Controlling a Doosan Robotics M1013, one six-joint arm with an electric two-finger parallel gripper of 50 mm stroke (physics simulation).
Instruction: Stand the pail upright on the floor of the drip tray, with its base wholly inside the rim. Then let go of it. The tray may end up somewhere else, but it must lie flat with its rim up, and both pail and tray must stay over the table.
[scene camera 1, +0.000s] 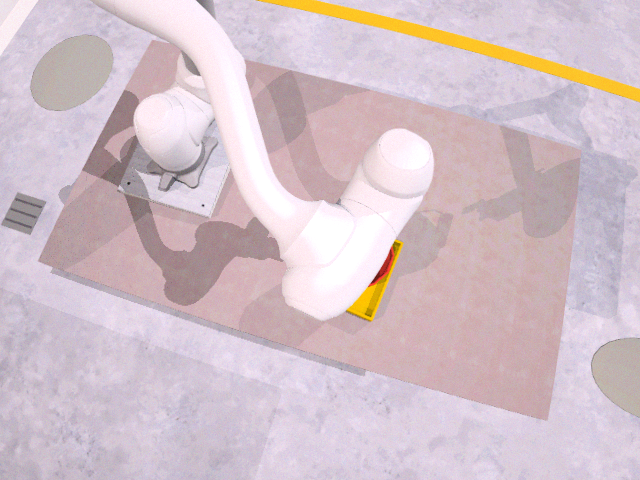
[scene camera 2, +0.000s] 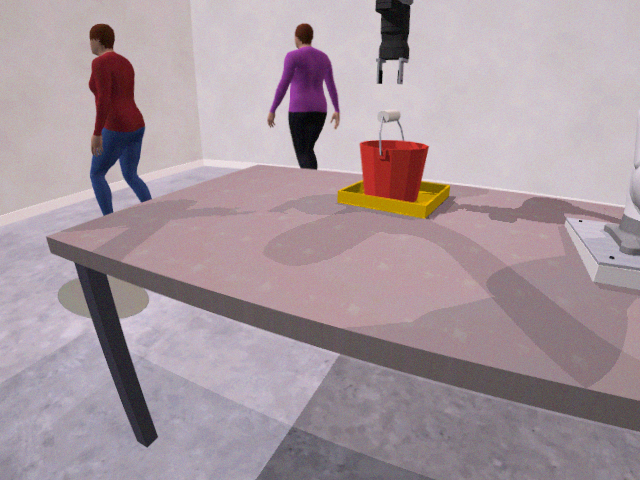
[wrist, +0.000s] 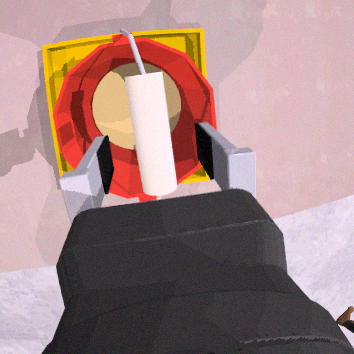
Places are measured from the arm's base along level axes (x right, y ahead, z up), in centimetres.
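Pixels of known places: gripper, fingertip midpoint: (scene camera 2: 389, 83) (wrist: 153, 146); arm's base at its link origin: (scene camera 1: 183, 156).
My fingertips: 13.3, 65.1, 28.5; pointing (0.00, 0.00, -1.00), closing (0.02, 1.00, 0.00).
Ahead of a thing's pixels: the offset from my fingertips to its middle, as dx, dy, dz. Level surfaces: height alone.
The red pail (scene camera 1: 383, 268) (scene camera 2: 393, 173) (wrist: 192, 90) stands upright in the yellow drip tray @(+1.8, -3.2, -30.4) (scene camera 1: 361, 304) (scene camera 2: 382, 204) (wrist: 192, 47), its base appearing inside the rim. The tray lies flat on the table, rim up. The pail's bail is raised, with its white handle grip @(+1.1, +0.0, -8.6) (scene camera 2: 389, 115) (wrist: 150, 130) above the pail's mouth. My gripper (scene camera 2: 390, 81) (wrist: 153, 146) is open and empty, with a visible gap above the handle grip in scene camera 2. In scene camera 1 the arm hides the gripper and much of the pail and tray.
The pinkish table @(dz -32.1) (scene camera 1: 465, 310) (scene camera 2: 310, 289) carries the arm's base plate (scene camera 1: 201, 198) (scene camera 2: 610, 273). The white arm (scene camera 1: 242, 129) reaches over the tray. Two people, one in red (scene camera 2: 114, 87) and one in purple (scene camera 2: 308, 80), stand beyond the table.
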